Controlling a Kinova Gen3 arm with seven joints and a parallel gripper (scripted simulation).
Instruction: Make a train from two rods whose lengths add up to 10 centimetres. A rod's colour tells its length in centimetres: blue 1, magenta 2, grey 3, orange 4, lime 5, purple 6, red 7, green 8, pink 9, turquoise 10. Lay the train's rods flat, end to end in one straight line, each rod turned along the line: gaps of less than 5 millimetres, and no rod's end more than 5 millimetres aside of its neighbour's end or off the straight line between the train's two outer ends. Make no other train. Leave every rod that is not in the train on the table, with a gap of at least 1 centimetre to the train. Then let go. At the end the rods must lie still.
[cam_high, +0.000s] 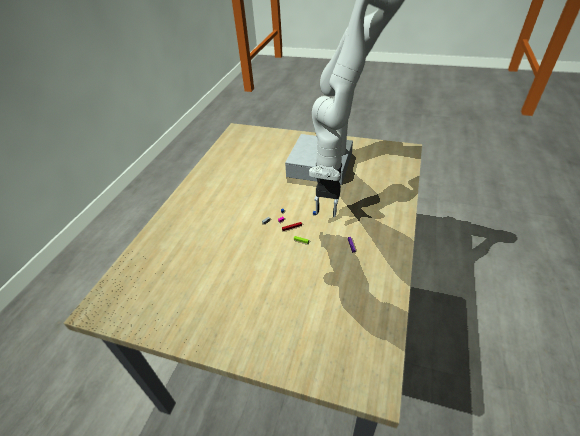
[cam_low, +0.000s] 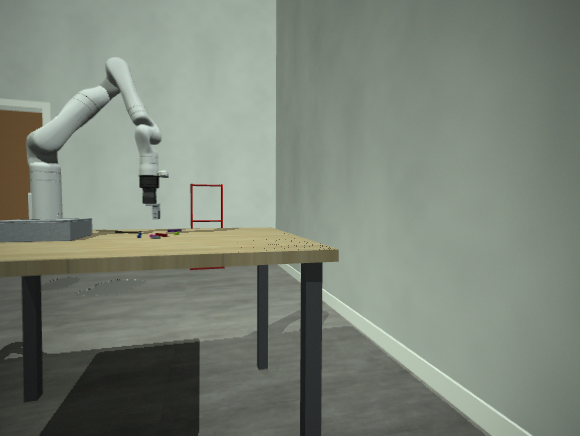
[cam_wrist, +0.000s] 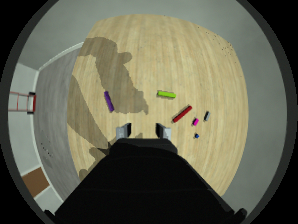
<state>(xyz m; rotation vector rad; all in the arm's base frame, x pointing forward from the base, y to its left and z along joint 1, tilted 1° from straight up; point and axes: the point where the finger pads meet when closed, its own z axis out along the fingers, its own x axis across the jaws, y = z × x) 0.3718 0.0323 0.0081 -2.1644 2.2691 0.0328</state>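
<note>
Right now my hand is 10 mm short of the grey rod, 210 mm to the left of it and 70 mm above it. From my hand the other things lie so: purple rod: 70 mm ahead, 100 mm to the left, 70 mm below; lime rod: 80 mm ahead, 70 mm to the right, 70 mm below; red rod: 20 mm ahead, 110 mm to the right, 70 mm below.
</note>
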